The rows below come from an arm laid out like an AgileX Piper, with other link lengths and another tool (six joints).
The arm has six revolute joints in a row. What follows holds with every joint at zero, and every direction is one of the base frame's. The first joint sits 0.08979 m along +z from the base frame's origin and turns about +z. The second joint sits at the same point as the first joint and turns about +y. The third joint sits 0.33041 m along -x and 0.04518 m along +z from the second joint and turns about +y. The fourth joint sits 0.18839 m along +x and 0.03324 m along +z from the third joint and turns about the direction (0.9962, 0, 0.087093). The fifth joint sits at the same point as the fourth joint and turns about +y. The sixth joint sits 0.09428 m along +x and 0.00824 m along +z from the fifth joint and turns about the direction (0.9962, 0, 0.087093). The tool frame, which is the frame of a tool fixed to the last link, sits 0.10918 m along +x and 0.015 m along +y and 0.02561 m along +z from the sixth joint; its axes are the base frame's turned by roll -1.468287, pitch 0.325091 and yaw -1.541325 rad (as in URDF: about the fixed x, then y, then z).
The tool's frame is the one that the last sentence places.
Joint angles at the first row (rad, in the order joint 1, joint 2, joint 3, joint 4, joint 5, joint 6):
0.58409 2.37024 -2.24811 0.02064 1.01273 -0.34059
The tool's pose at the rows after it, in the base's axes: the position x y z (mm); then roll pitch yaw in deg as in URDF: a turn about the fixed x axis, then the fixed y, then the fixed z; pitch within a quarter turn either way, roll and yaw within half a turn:
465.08 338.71 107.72 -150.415 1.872 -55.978
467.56 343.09 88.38 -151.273 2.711 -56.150
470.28 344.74 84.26 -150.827 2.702 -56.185
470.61 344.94 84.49 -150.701 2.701 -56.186
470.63 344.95 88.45 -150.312 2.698 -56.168
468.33 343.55 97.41 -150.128 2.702 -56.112
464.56 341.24 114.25 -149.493 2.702 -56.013
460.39 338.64 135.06 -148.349 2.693 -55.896
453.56 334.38 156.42 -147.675 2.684 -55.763
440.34 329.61 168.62 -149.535 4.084 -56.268
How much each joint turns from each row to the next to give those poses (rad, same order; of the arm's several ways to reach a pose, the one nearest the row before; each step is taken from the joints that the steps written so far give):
0.00000 0.03439 -0.00006 0.01902 -0.01668 -0.00002
0.00001 0.03855 0.00005 0.01467 -0.02353 0.00003
0.00000 0.01044 -0.00004 0.00000 -0.01821 -0.00001
0.00000 -0.00001 0.00004 0.00002 -0.00224 -0.00001
-0.00001 -0.00678 -0.00003 -0.00002 0.00003 0.00001
-0.00001 -0.01826 0.00009 0.00003 0.01499 -0.00003
0.00001 -0.03337 -0.00005 -0.00001 0.02238 0.00002
0.00000 -0.04028 -0.00006 0.00000 0.02043 0.00000
0.00002 -0.04437 0.00010 -0.00003 0.03256 0.00002
-0.00001 -0.03431 -0.00006 0.01731 0.06637 0.01375

